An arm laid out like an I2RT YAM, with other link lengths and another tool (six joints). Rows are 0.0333 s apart.
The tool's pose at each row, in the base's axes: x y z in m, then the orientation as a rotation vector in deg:
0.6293, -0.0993, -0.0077, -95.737, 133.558, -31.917
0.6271, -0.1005, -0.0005, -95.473, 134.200, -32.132
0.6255, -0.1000, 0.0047, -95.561, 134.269, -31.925
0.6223, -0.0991, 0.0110, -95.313, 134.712, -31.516
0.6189, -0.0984, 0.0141, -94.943, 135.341, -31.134
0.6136, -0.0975, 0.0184, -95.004, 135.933, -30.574
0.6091, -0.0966, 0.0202, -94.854, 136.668, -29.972
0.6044, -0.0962, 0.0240, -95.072, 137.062, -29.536
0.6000, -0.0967, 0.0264, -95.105, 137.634, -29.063
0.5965, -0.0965, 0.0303, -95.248, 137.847, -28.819
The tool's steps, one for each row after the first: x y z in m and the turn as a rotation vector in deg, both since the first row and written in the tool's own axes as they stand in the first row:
0.0022, -0.0015, -0.0072, -0.161, 0.463, 0.303
0.0024, -0.0022, -0.0126, -0.322, 0.425, 0.286
0.0029, -0.0019, -0.0197, -0.653, 0.433, 0.596
0.0035, -0.0001, -0.0239, -1.030, 0.546, 1.025
0.0046, 0.0029, -0.0300, -1.626, 0.669, 1.187
0.0053, 0.0063, -0.0336, -2.242, 0.809, 1.520
0.0066, 0.0088, -0.0389, -2.732, 0.913, 1.519
0.0086, 0.0114, -0.0427, -3.268, 1.067, 1.681
0.0097, 0.0128, -0.0476, -3.546, 1.129, 1.664

